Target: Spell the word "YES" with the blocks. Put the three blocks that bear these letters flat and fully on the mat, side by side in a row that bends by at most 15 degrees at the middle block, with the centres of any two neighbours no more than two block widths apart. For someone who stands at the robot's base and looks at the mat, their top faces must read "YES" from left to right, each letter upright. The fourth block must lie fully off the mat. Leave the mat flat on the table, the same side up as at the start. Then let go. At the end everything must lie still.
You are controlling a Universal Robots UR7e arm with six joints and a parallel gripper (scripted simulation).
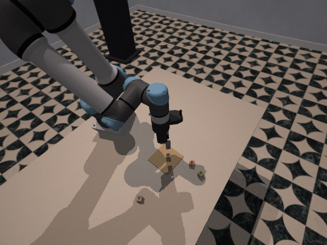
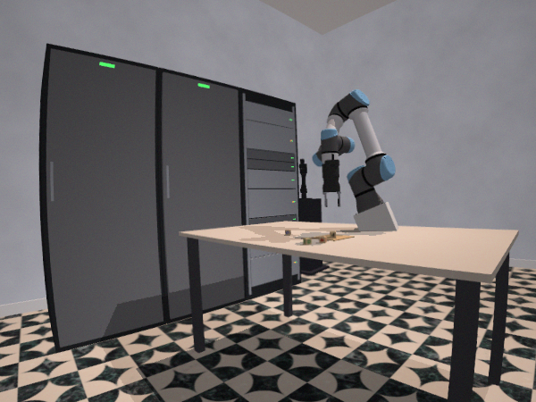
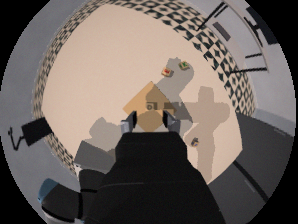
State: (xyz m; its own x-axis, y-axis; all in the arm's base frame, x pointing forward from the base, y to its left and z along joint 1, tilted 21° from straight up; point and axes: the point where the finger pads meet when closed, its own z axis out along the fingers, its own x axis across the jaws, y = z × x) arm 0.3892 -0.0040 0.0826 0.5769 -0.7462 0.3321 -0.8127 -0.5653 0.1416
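Now: hand 14 cm above the S block. Round my hand: mat (15 cm below, 1 cm to the right, 1 cm behind).
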